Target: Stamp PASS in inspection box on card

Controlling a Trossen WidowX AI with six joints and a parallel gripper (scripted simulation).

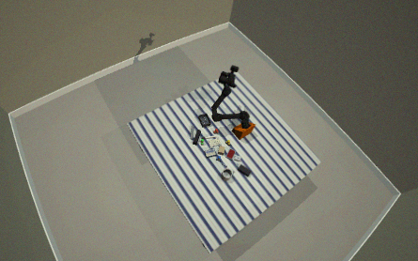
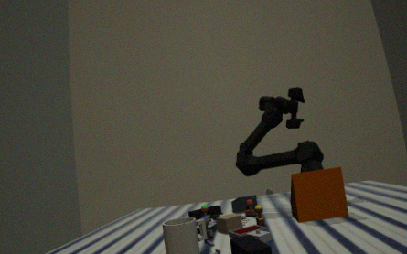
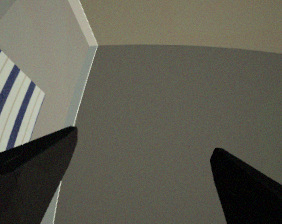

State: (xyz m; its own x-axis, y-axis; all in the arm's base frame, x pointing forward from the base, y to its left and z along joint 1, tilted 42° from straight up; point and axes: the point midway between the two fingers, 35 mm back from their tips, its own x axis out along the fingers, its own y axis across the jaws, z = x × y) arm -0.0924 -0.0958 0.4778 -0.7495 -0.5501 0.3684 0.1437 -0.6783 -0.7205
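Right now the stamp with green knob is 510 mm ahead of my gripper tip, 380 mm below it and 250 mm to the left of it. Also, from my gripper tip: dark tray (380 mm below, 350 mm ahead, 100 mm to the left); red-knobbed stamp (380 mm below, 350 mm ahead, 250 mm to the left); yellow-knobbed stamp (400 mm to the left, 380 mm below, 340 mm ahead).
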